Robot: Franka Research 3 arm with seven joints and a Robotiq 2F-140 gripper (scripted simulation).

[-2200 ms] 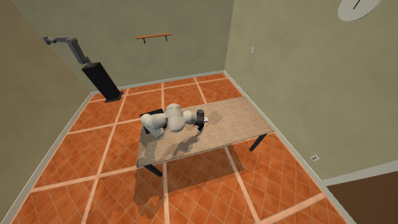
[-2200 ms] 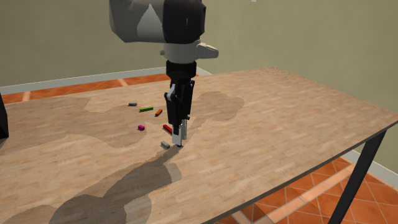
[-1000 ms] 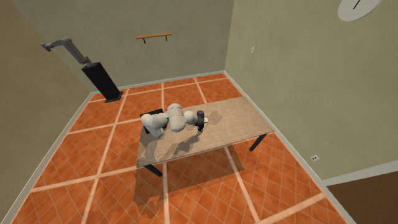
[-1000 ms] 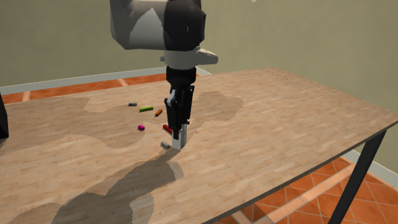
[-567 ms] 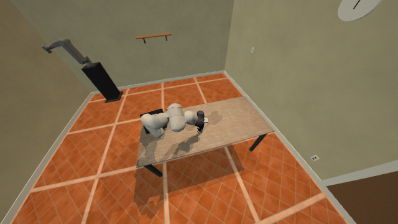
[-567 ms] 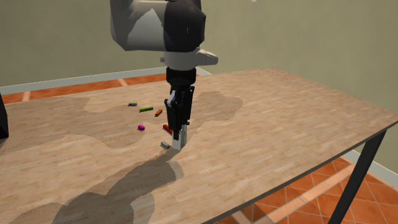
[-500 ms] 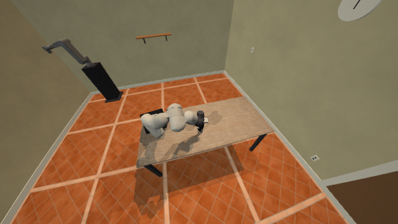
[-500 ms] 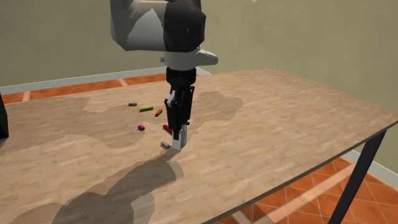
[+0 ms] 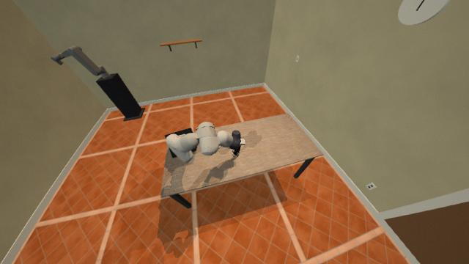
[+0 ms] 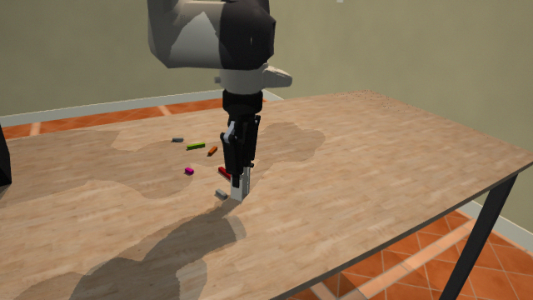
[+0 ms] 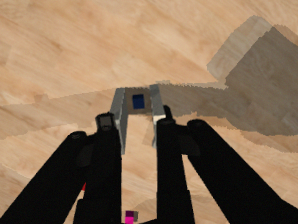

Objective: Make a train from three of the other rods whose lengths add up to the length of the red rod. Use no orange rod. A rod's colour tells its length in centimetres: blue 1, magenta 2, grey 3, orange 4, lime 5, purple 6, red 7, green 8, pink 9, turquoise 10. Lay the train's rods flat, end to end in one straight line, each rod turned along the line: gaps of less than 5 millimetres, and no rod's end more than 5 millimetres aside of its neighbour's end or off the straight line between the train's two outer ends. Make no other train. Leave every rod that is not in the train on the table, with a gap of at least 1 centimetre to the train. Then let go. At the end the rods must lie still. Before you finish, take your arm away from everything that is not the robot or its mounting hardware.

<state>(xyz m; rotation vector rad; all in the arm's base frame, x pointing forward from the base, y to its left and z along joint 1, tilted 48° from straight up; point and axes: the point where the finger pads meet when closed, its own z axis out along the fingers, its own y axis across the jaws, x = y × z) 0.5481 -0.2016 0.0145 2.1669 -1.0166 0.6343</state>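
Now: hand 3 cm above the blue rod. The rest, counted from my hand: orange rod 3 cm ahead, 22 cm to the left, 3 cm below; then magenta rod 7 cm behind, 14 cm to the left, 3 cm below; then red rod 1 cm ahead, 9 cm to the left, 3 cm below.
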